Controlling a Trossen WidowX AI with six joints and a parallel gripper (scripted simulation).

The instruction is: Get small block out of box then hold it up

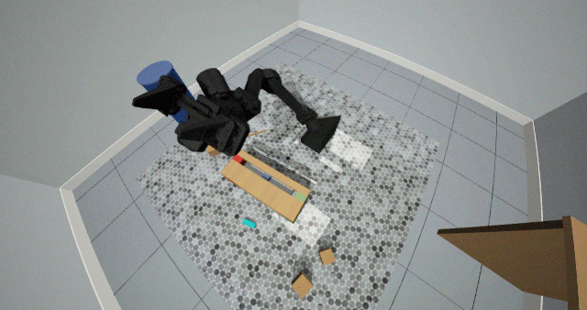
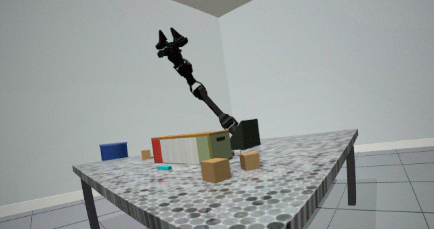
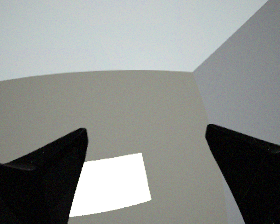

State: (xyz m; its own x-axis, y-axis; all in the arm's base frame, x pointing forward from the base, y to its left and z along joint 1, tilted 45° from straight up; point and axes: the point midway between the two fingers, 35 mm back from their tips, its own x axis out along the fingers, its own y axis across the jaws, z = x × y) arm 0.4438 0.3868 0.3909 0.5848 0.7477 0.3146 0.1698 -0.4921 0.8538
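The light blue block lies 560 mm below my gripper tip, 110 mm behind it and 30 mm to the right of it. Round my gripper tip: tan cube 620 mm below, 400 mm to the right, 50 mm behind; then box 590 mm below, 120 mm behind, 20 mm to the right; then cyan piece 640 mm below, 90 mm ahead, 30 mm to the left.
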